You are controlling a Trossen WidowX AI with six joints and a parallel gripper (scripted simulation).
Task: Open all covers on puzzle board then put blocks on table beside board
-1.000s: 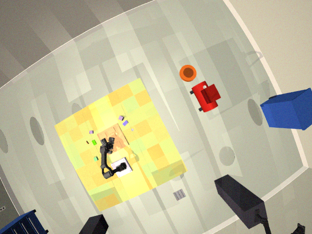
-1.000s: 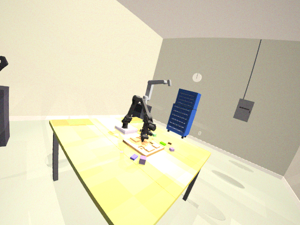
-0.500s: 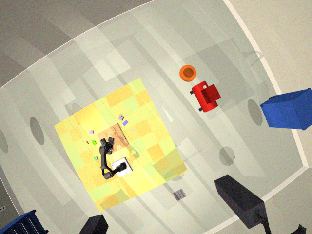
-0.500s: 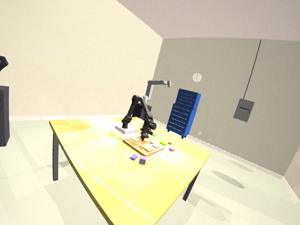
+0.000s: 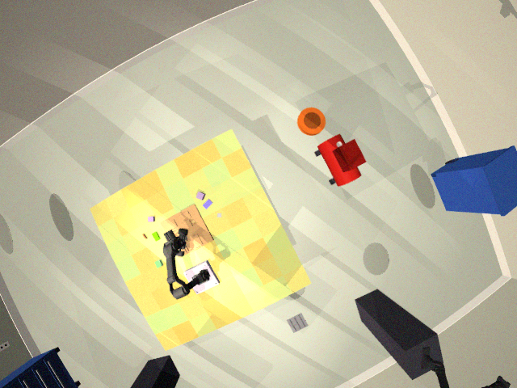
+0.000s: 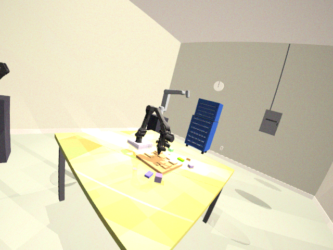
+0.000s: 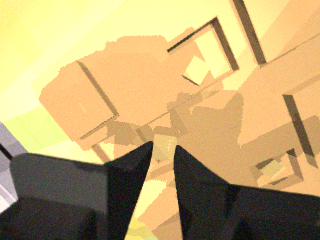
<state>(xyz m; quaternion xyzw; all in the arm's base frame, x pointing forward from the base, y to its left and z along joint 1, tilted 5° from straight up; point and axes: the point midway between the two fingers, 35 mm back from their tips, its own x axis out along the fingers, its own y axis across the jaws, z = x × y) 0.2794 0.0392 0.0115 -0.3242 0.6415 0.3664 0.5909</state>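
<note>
The tan puzzle board is 4 cm ahead of my gripper tip and 3 cm below it. From my gripper tip the other things lie so: lilac block: 23 cm ahead, 21 cm to the left, 3 cm below; then brown block: 31 cm to the left, 13 cm ahead, 4 cm below.
</note>
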